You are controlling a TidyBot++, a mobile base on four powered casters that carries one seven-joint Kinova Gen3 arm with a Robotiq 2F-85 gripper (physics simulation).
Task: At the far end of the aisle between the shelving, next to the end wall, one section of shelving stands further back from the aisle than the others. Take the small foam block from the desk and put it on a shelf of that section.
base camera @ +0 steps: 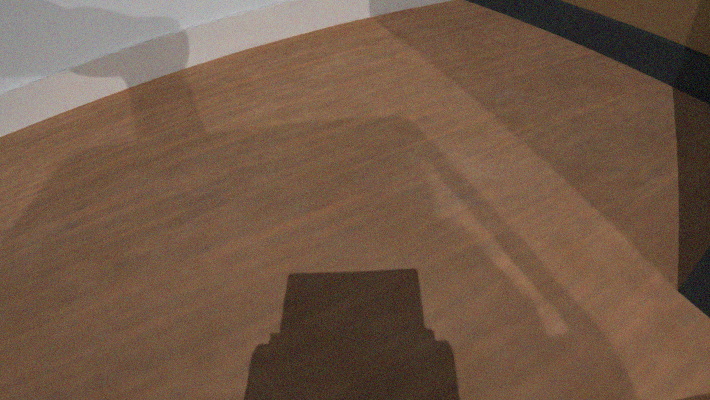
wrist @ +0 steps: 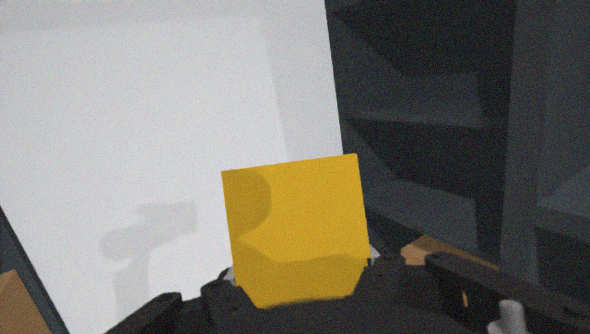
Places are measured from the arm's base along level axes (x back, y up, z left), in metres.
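Pixels of known places: gripper, fingertip midpoint: (wrist: pixel 303 265).
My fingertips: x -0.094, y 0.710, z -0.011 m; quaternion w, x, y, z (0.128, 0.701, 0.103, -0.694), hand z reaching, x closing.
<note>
For each thing: its top centre in the pictures, then the offset to it from my fingertips. "pt": a spot on its surface instead. Level surfaces: height alone.
- small yellow foam block, middle of its top: (wrist: pixel 282 155) dx +0.010, dy +0.068, dz -0.001 m
- low corner, surface spot: (base camera: pixel 700 290) pt dx -0.204, dy -1.086, dz -0.304 m
- brown box, surface spot: (base camera: pixel 650 20) pt dx -0.761, dy -1.006, dz -0.556 m
- Wooden floor, its level: dy -1.106 m
My gripper (wrist: pixel 303 265) is shut on the small yellow foam block (wrist: pixel 300 215), which stands up between the fingers in the wrist view. Behind it on the right, dark shelving next to the white wall has several shelf levels (wrist: pixel 415 118). In the base view the dark bottom rail (base camera: pixel 590 32) of this shelving crosses the top right. It looks set back behind a nearer section, whose upright (wrist: pixel 520 150) and low corner (base camera: pixel 700 290) show at the right. The block is apart from the shelves. The desk does not show.
The white end wall (wrist: pixel 150 100) (base camera: pixel 280 25) is ahead and to the left. A brown box (base camera: pixel 650 20) sits above the bottom rail. Another box (wrist: pixel 420 249) shows low on the right, and one (wrist: pixel 20 305) beside a dark shelving edge (wrist: pixel 30 280) at the far left. Wooden floor (base camera: pixel 250 225) lies ahead.
</note>
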